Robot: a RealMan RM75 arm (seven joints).
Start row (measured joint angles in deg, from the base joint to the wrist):
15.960, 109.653, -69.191, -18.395, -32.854, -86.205, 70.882
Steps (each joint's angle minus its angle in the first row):
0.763, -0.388, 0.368, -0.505, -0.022, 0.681, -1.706
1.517, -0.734, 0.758, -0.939, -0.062, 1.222, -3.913
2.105, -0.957, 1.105, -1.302, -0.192, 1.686, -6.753
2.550, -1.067, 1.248, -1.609, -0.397, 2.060, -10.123
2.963, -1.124, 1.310, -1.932, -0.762, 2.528, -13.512
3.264, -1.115, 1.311, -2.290, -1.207, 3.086, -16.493
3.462, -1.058, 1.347, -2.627, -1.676, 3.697, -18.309
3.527, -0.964, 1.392, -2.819, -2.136, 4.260, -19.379
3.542, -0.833, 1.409, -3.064, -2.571, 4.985, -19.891
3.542, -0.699, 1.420, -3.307, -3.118, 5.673, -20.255
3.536, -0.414, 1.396, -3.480, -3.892, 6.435, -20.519
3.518, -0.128, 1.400, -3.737, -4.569, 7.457, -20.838
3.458, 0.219, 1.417, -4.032, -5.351, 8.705, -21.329
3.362, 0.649, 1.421, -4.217, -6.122, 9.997, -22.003
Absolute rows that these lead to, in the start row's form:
16.723, 109.265, -68.823, -18.900, -32.876, -85.524, 69.176
17.477, 108.919, -68.433, -19.334, -32.916, -84.983, 66.969
18.065, 108.696, -68.086, -19.697, -33.046, -84.519, 64.129
18.510, 108.586, -67.943, -20.004, -33.251, -84.145, 60.759
18.923, 108.529, -67.881, -20.327, -33.616, -83.677, 57.370
19.224, 108.538, -67.880, -20.685, -34.061, -83.119, 54.389
19.422, 108.595, -67.844, -21.022, -34.530, -82.508, 52.573
19.487, 108.689, -67.799, -21.214, -34.990, -81.945, 51.503
19.502, 108.820, -67.782, -21.459, -35.425, -81.220, 50.991
19.502, 108.954, -67.771, -21.702, -35.972, -80.532, 50.627
19.496, 109.239, -67.795, -21.875, -36.746, -79.770, 50.363
19.478, 109.525, -67.791, -22.132, -37.423, -78.748, 50.044
19.418, 109.872, -67.774, -22.427, -38.205, -77.500, 49.553
19.322, 110.302, -67.770, -22.612, -38.976, -76.208, 48.879

